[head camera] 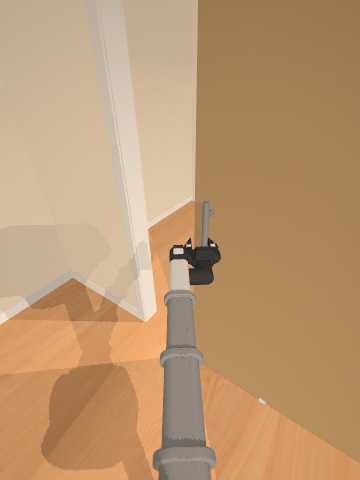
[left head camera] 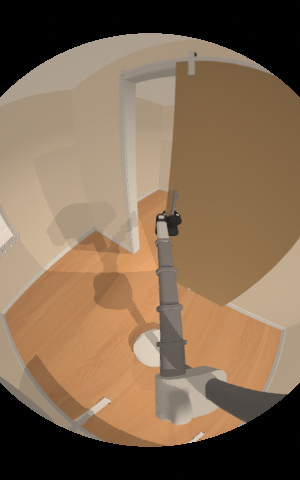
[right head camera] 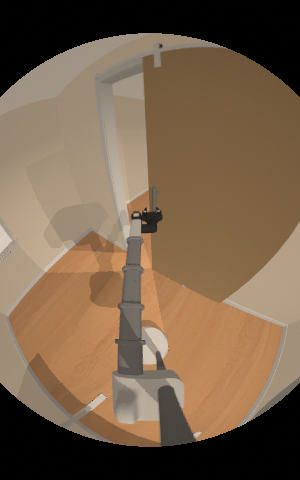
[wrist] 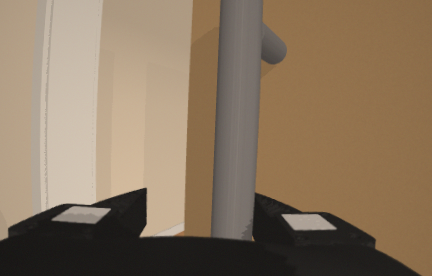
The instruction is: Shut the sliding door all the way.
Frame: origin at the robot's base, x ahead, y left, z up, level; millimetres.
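Seen in the pictures: gripper, fingertip midpoint: [head camera: 199,239] [left head camera: 168,210] [right head camera: 150,207] [wrist: 198,208]; robot's base at its link origin: [left head camera: 153,346] [right head camera: 147,344].
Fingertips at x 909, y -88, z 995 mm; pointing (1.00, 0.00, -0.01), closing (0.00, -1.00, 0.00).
Observation:
Offsets run from my fingertips to a thing's middle. "spot": to the spot under its first point. Level surfaces: height alone.
The brown sliding door [head camera: 280,200] [left head camera: 230,175] [right head camera: 215,165] [wrist: 350,125] stands partly open. A gap lies between its left edge and the white door frame post [head camera: 125,150] [left head camera: 128,165] [right head camera: 110,150] [wrist: 72,110]. A grey vertical bar handle {spot: dx -31, dy -19, dz +108 mm} [head camera: 205,220] [left head camera: 174,200] [right head camera: 154,197] [wrist: 237,110] stands out from the door near that edge. My gripper [head camera: 200,242] [left head camera: 172,215] [right head camera: 152,210] [wrist: 198,208] is open, at the lower part of the handle. In the wrist view the bar shows between the fingers, close to the right one. The bar's lower end is hidden behind the gripper body.
My extended arm [head camera: 182,400] [left head camera: 170,290] [right head camera: 131,290] reaches over the wood floor {dz -1021 mm} [head camera: 240,425]. A beige wall [head camera: 40,175] stands left of the post. A hanger bracket {spot: dx +11, dy -67, dz +1080 mm} [left head camera: 191,64] [right head camera: 157,56] is at the door's top. A small white piece {spot: dx -208, dy -375, dz -998 mm} [head camera: 262,401] lies at the door's bottom edge.

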